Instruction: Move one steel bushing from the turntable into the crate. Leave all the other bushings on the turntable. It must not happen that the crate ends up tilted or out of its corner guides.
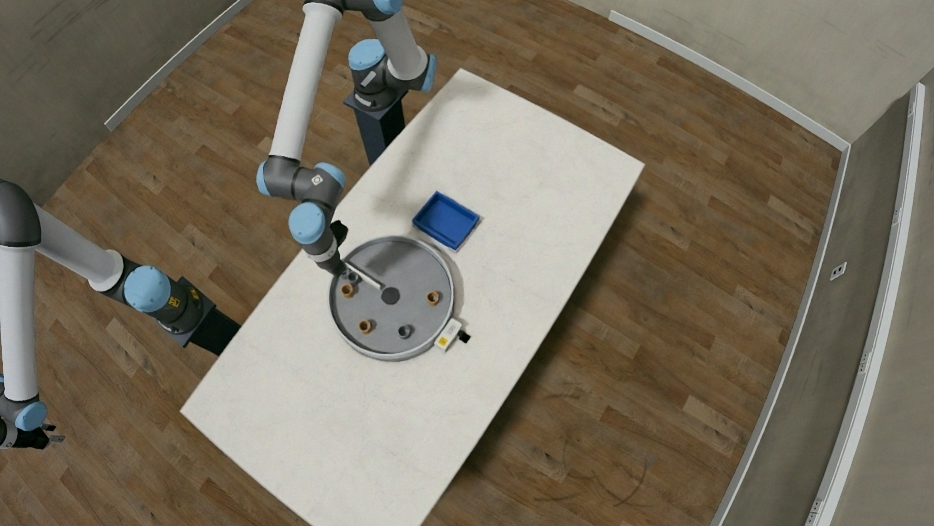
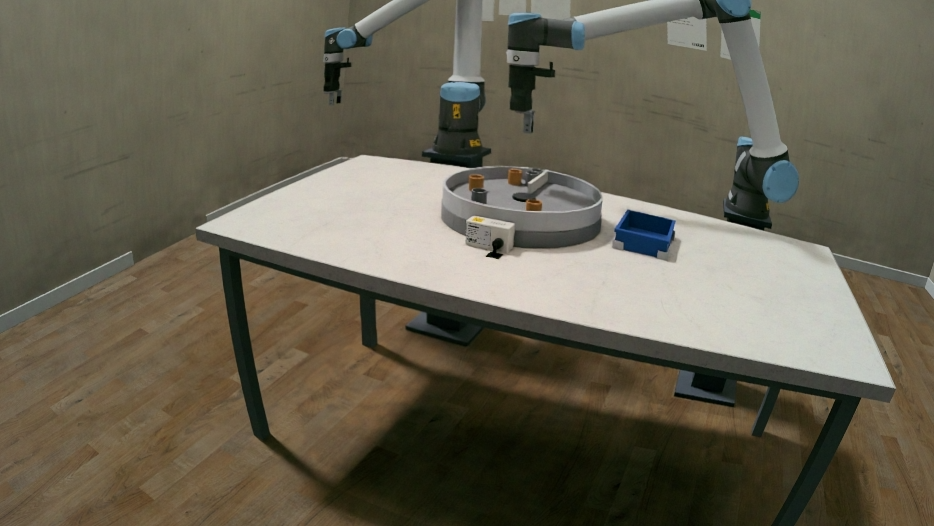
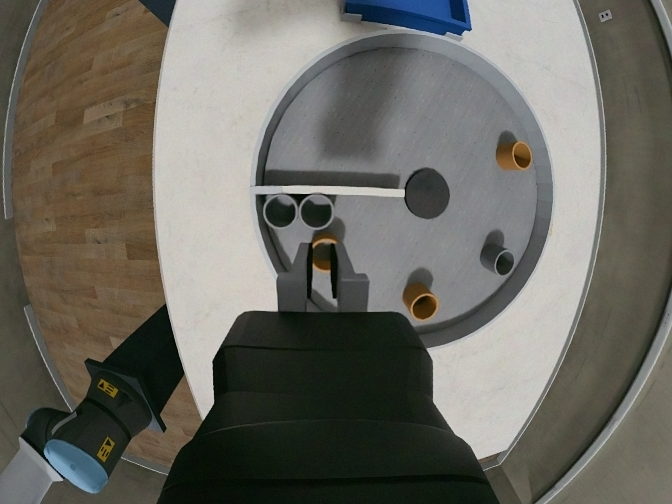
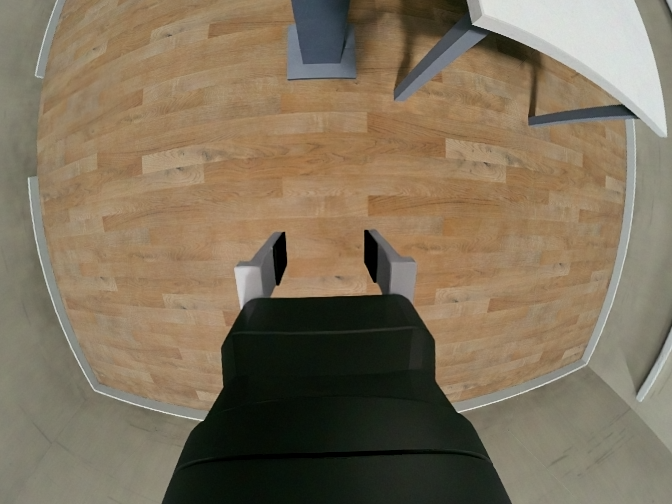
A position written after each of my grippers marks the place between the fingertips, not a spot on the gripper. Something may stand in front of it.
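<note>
There is a blue crate [image 1: 440, 214] [image 2: 651, 237] that I can see, though in image 4 the crate is out of frame. Image 3 gives me a turntable [image 3: 405, 118] and a steel bushing [image 3: 491, 258], along with an orange bushing [image 3: 505, 153] and another orange bushing [image 3: 427, 309]. As for my own grippers, I see my left gripper [image 2: 528, 132] [image 3: 321, 259] and my right gripper [image 4: 325, 246].
</note>
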